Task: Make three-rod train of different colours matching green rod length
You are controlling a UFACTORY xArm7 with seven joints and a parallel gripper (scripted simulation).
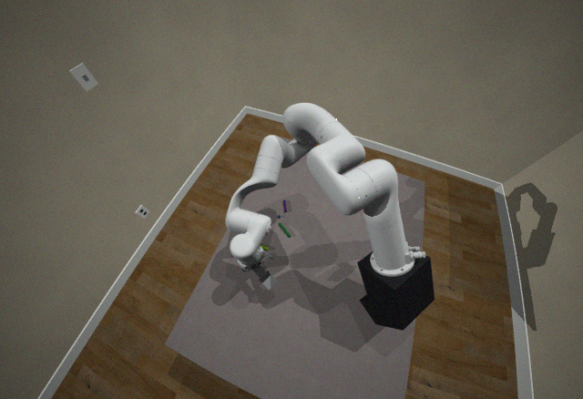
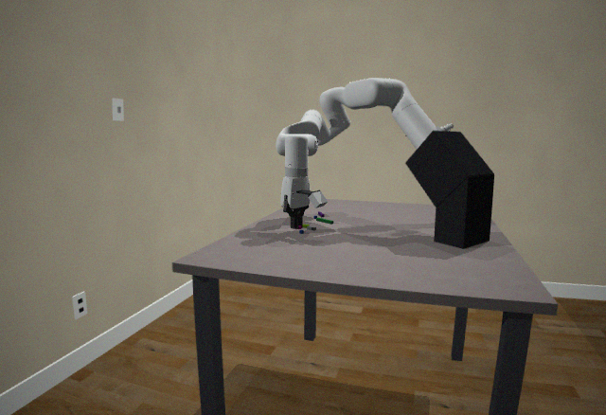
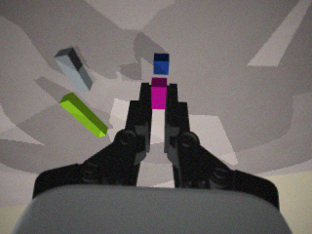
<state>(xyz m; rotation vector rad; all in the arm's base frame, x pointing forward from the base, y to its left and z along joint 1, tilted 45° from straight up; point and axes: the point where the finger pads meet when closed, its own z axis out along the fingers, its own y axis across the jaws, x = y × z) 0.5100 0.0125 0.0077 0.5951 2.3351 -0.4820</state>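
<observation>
The magenta rod is 20 mm below my hand and 10 mm behind it. Also, from my hand: grey rod: 50 mm behind, 40 mm to the right, 30 mm below; then green rod: 160 mm to the right, 100 mm behind, 30 mm below; then lime rod: 70 mm to the right, 30 mm below, 20 mm behind.
</observation>
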